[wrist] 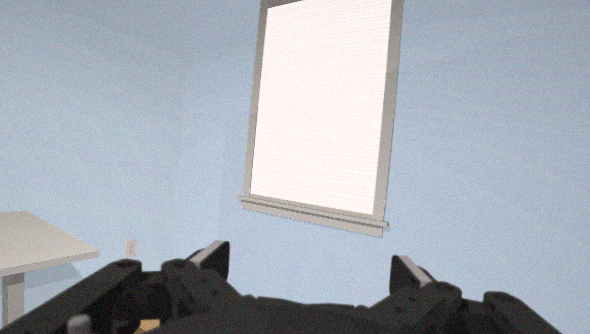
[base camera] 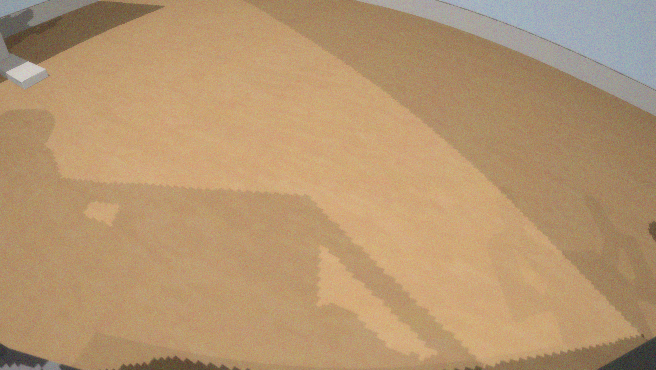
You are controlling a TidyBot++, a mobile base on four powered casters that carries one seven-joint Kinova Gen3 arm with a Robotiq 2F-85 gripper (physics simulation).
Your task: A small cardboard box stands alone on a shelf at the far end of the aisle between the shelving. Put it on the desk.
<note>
The pictures show: my gripper and a window.
</note>
